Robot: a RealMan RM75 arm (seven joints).
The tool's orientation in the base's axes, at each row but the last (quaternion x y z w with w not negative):
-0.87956, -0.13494, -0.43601, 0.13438
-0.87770, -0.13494, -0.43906, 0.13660
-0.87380, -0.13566, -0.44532, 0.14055
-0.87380, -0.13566, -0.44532, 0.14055
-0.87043, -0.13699, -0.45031, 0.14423
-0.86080, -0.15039, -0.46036, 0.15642
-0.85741, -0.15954, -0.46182, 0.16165
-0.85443, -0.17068, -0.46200, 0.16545
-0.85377, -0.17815, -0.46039, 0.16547
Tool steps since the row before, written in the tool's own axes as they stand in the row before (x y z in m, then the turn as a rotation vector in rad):
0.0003, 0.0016, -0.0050, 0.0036, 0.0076, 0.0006
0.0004, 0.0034, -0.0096, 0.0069, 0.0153, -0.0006
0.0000, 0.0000, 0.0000, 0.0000, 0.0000, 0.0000
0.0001, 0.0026, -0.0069, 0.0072, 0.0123, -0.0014
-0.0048, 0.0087, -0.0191, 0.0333, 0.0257, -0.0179
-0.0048, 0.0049, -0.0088, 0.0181, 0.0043, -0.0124
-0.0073, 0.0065, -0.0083, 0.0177, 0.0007, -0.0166
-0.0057, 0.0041, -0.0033, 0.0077, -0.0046, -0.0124
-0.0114, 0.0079, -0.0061, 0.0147, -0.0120, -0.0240
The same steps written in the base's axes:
-0.0029, -0.0032, 0.0030, 0.0052, -0.0064, 0.0016
-0.0056, -0.0065, 0.0055, 0.0090, -0.0136, 0.0041
0.0000, 0.0000, 0.0000, 0.0000, 0.0000, 0.0000
-0.0041, -0.0049, 0.0036, 0.0075, -0.0111, 0.0051
-0.0137, -0.0157, 0.0055, 0.0147, -0.0268, 0.0340
-0.0071, -0.0086, 0.0000, 0.0021, -0.0069, 0.0212
-0.0072, -0.0103, -0.0027, -0.0027, -0.0055, 0.0235
-0.0035, -0.0059, -0.0036, -0.0072, -0.0003, 0.0135
-0.0067, -0.0114, -0.0074, -0.0154, 0.0021, 0.0264

